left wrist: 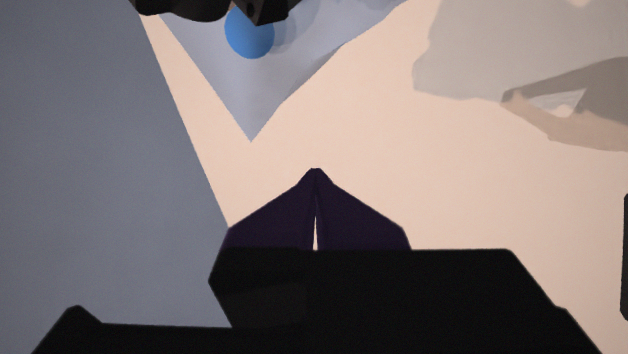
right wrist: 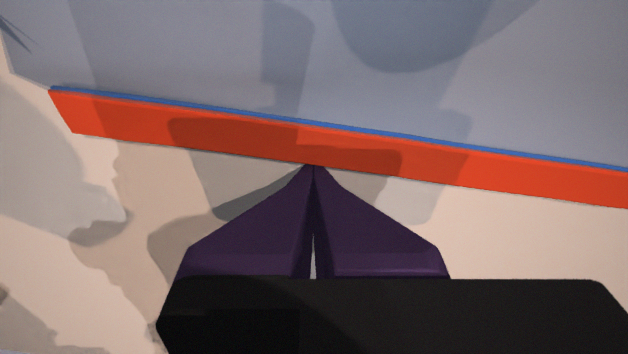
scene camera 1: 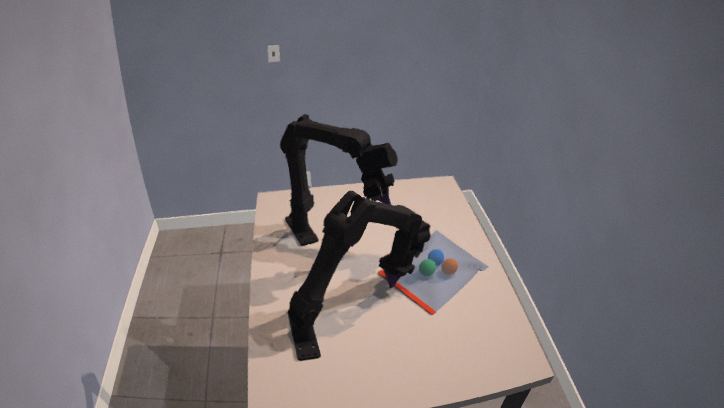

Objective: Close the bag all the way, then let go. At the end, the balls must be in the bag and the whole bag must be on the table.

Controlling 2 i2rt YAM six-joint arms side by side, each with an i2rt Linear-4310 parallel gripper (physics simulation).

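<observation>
The pale blue bag [scene camera 1: 439, 293] [left wrist: 250, 90] [right wrist: 200, 55] lies on the table, with a red strip [scene camera 1: 416, 299] [right wrist: 525, 180] along its edge; a thin blue line borders the strip in the right wrist view. A blue ball [scene camera 1: 436, 255] [left wrist: 250, 40], a green ball [scene camera 1: 427, 267] and an orange ball [scene camera 1: 449, 266] show within the bag's outline. My right gripper [scene camera 1: 391, 285] [right wrist: 313, 176] is shut and empty, its tips at the outer edge of the red strip; contact is unclear. My left gripper [scene camera 1: 387, 199] [left wrist: 315, 177] is shut and empty, away from the bag's pointed corner.
The light table [scene camera 1: 455, 354] bears both arm bases at its left side in the scene view. The right arm stands in front of part of the bag and close below the left gripper in the picture. Part of the right arm also shows at the left wrist view's top edge.
</observation>
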